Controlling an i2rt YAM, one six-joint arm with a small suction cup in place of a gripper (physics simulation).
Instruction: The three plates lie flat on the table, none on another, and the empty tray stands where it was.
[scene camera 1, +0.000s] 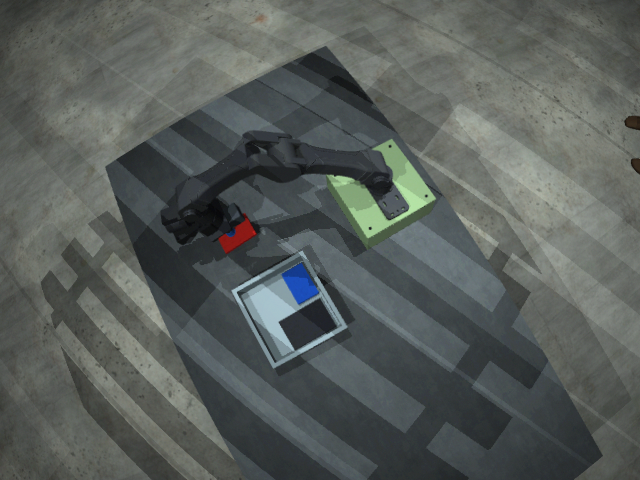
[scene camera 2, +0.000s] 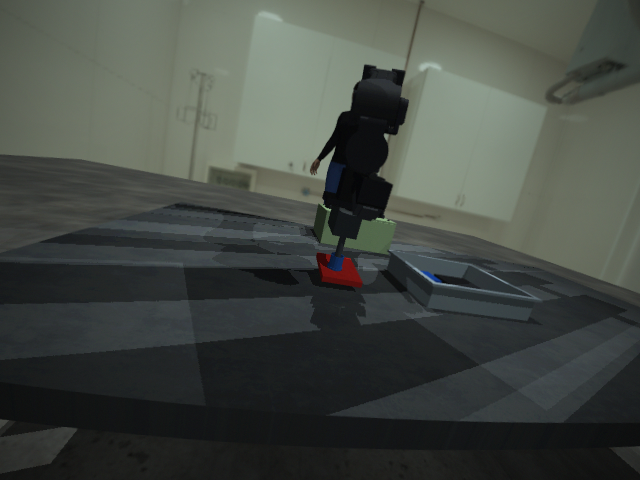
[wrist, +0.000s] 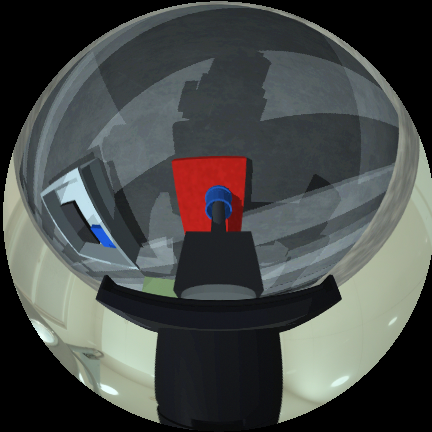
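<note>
A red plate is flat and level with the table surface, left of the tray; I cannot tell whether it touches the table. My suction cup sits on the plate's top and is shut on it. The grey tray stands in the middle of the table. A blue plate and a dark plate lie flat side by side inside it.
A light green block carries the arm's base at the table's far right. The arm stretches from it across the table above the tray's far side. The table's left edge is close to the red plate.
</note>
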